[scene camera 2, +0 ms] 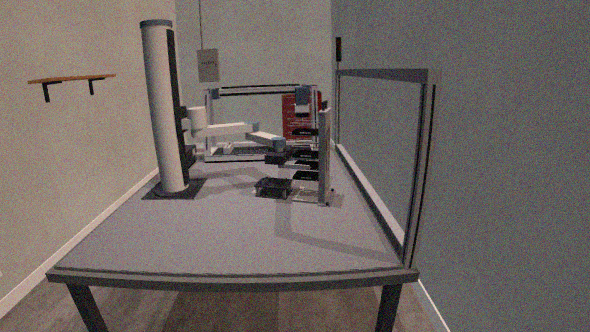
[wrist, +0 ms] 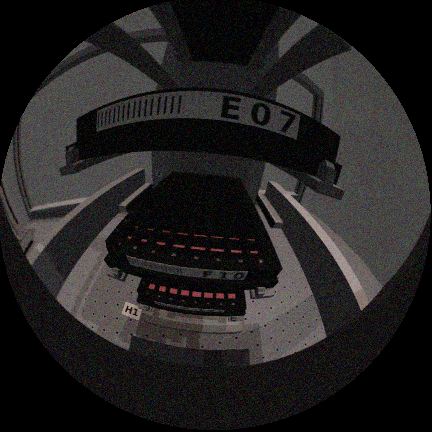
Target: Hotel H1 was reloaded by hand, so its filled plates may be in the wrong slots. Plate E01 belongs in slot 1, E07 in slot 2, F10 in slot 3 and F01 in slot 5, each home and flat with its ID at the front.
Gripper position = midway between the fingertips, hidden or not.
I see my gripper (wrist: 203,181), a plate F10 (wrist: 200,230) and a plate E07 (wrist: 202,119).
